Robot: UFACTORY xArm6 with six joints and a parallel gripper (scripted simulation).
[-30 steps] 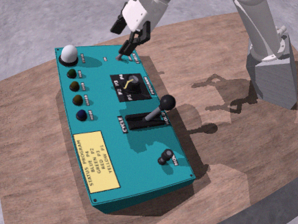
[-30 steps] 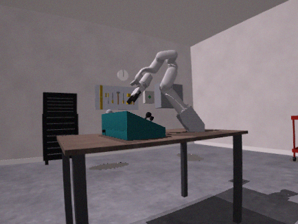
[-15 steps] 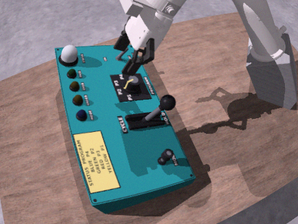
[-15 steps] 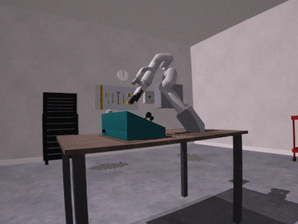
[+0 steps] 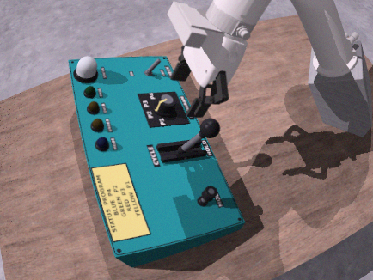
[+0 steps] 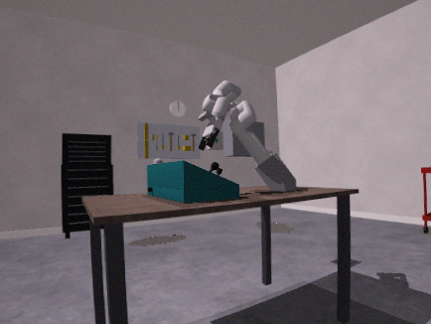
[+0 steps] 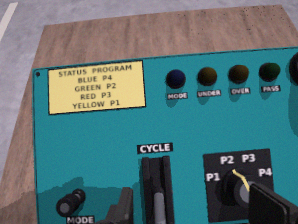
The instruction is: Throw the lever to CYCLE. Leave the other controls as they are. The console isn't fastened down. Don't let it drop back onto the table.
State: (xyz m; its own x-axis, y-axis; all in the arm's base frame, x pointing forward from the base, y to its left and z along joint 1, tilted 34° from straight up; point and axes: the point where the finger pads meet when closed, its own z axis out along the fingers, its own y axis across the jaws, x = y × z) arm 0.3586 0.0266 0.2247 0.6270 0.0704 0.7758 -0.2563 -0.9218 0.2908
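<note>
My hand is 3 cm to the right of the black ball-topped lever and 13 cm above it. The rest, counted from my hand: teal console: 4 cm ahead, 5 cm to the right, 16 cm below; mode toggle: 6 cm ahead, 14 cm to the left, 13 cm below; program dial: 1 cm ahead, 9 cm to the right, 14 cm below.
</note>
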